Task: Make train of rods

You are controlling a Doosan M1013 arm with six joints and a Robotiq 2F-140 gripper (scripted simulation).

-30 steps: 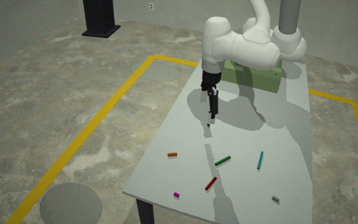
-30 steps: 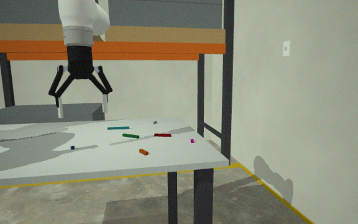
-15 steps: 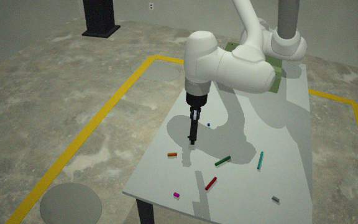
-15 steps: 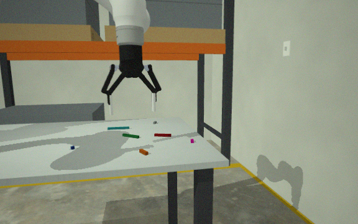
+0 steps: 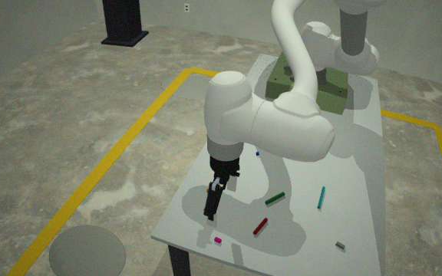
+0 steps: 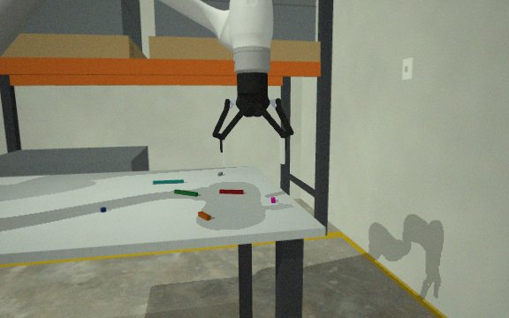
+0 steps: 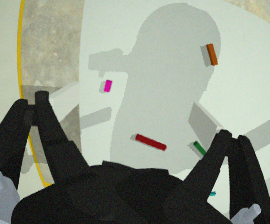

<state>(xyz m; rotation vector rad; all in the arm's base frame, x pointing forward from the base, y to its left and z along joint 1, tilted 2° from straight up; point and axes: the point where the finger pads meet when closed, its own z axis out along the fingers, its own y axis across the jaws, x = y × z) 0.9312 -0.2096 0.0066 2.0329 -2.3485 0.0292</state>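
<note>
Now: the magenta rod 11 cm below my hand and 5 cm ahead of it. From my hand the other things lie so: orange rod: 14 cm behind, 11 cm below, 7 cm to the right; then green rod: 16 cm behind, 15 cm to the left, 11 cm below; then red rod: 12 cm to the left, 11 cm below, 3 cm behind.
</note>
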